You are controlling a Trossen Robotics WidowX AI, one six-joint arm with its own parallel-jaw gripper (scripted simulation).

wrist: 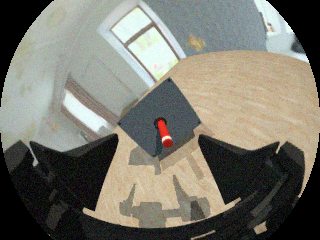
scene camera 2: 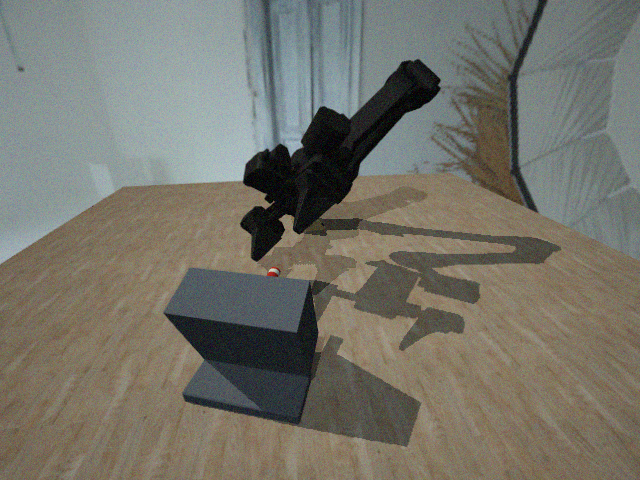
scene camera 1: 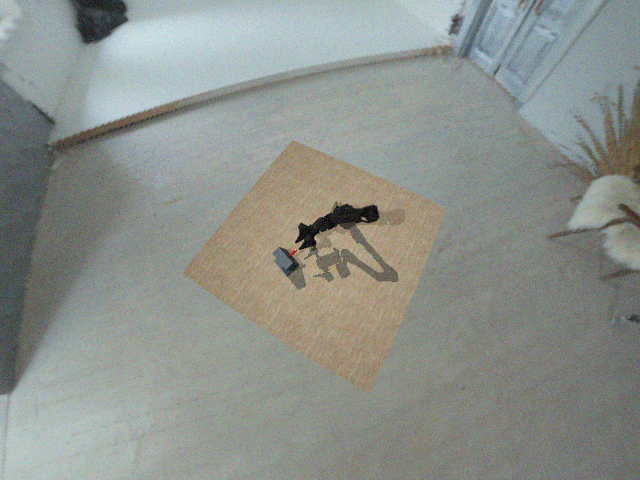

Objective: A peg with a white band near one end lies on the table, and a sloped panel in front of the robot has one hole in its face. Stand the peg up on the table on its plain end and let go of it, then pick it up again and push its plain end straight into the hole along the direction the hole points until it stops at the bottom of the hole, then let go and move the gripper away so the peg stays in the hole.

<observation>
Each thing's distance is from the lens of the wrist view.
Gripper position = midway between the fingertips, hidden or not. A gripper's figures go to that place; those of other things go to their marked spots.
gripper (wrist: 159, 138): 10 cm
sloped panel (wrist: 166, 100): 16 cm
</observation>
